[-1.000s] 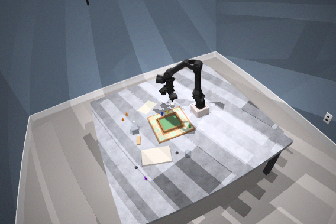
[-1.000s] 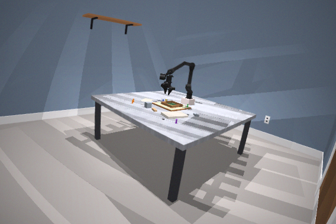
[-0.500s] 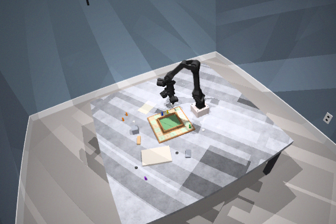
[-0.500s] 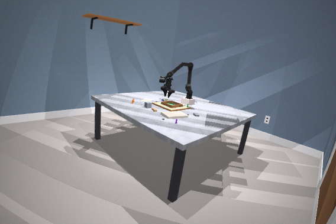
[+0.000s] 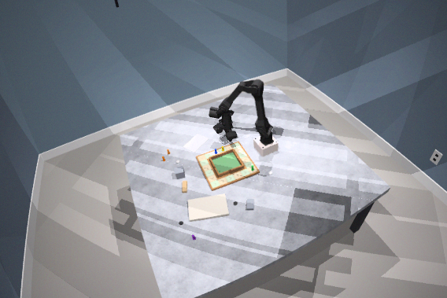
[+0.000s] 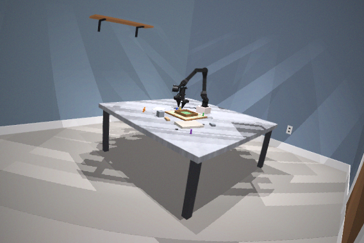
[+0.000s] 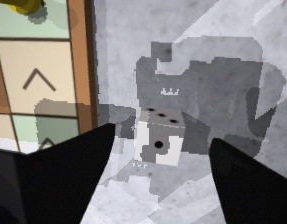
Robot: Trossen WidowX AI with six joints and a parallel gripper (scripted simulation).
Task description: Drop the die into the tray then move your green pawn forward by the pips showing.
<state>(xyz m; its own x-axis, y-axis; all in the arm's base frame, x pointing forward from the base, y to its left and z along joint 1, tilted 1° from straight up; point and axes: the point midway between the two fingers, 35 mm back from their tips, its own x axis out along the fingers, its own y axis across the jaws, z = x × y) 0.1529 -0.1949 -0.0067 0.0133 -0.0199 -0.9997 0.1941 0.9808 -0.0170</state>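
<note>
Right now my gripper tip is 10 mm above the white die. Also, from my gripper tip: green tray (170 mm to the left, 120 mm ahead, 10 mm below); blue pawn (120 mm ahead, 60 mm to the left, 10 mm above); yellow pawn (80 mm ahead, 70 mm to the left, 10 mm above).
</note>
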